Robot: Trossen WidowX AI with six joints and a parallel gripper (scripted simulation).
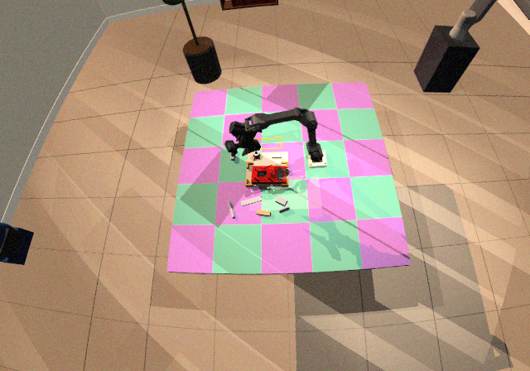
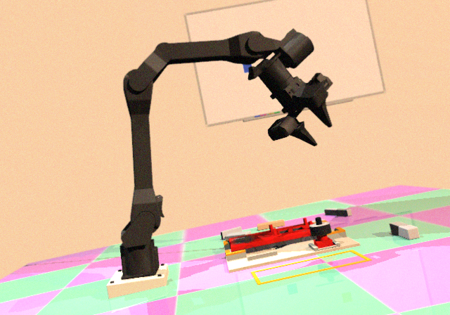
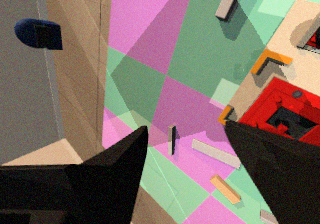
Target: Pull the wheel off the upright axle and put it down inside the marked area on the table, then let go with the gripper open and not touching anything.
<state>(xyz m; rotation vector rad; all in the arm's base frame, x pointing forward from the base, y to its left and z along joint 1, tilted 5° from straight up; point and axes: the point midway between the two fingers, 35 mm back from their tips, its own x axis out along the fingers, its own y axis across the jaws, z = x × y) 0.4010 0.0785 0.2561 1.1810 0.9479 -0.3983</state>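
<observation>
Now: the wheel 80 mm behind my gripper tip, 120 mm to the right of it and 180 mm below it.
</observation>
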